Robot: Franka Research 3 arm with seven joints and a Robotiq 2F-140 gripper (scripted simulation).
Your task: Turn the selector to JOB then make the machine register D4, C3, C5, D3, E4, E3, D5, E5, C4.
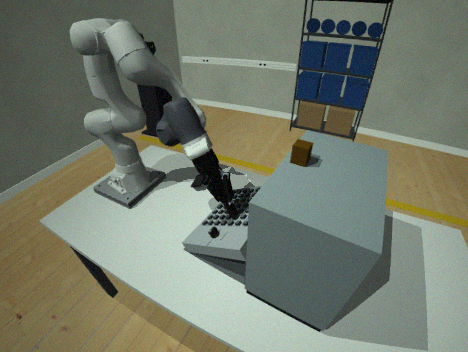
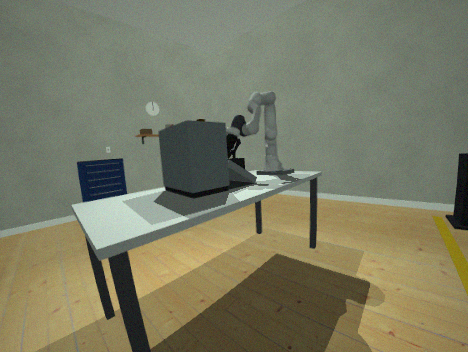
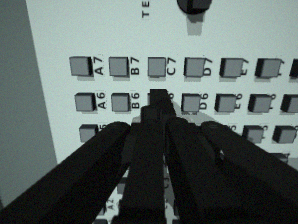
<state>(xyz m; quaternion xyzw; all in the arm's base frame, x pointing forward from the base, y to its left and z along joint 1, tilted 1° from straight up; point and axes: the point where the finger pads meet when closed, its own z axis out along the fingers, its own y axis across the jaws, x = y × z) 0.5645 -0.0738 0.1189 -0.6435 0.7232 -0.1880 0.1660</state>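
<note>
Right now my hand is 7 cm to the right of the key, 3 cm short of it and 3 cm above it. The rest, counted from my hand: selector knob (9 cm to the right, 4 cm below, 2 cm behind).
</note>
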